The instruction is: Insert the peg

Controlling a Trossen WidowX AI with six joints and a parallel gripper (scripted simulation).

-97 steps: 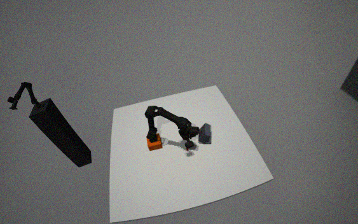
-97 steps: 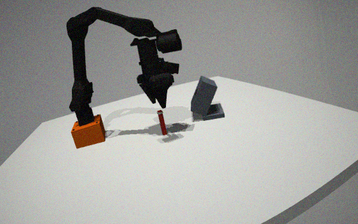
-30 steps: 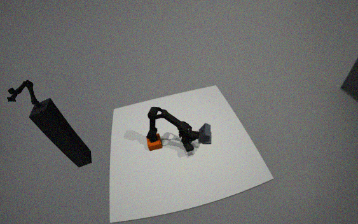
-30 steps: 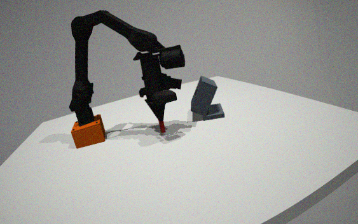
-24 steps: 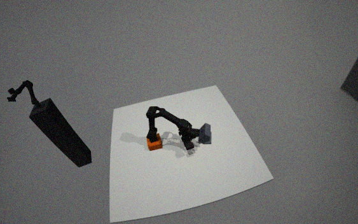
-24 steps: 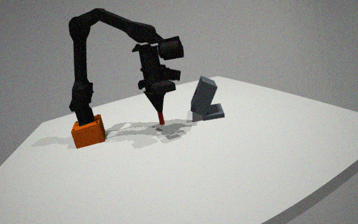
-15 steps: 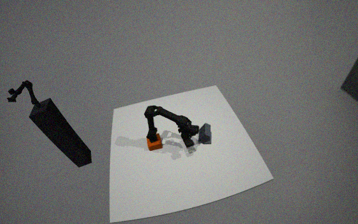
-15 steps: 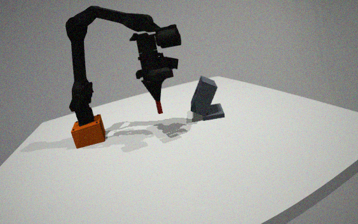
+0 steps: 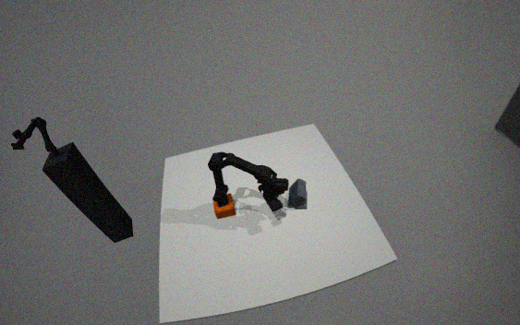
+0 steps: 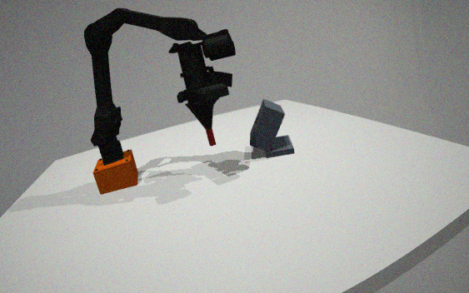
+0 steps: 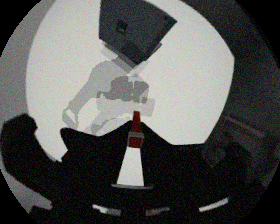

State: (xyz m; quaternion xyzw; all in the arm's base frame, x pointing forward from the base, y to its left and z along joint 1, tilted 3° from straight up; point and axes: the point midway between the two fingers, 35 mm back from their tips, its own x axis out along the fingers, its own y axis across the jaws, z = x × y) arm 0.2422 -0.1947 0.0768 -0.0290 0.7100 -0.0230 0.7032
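Right now my gripper tip is 18 cm short of the dark grey sloped panel, 4 cm to the right of it and 4 cm above it. The rest, counted from my gripper tip: thin red peg 2 cm above.
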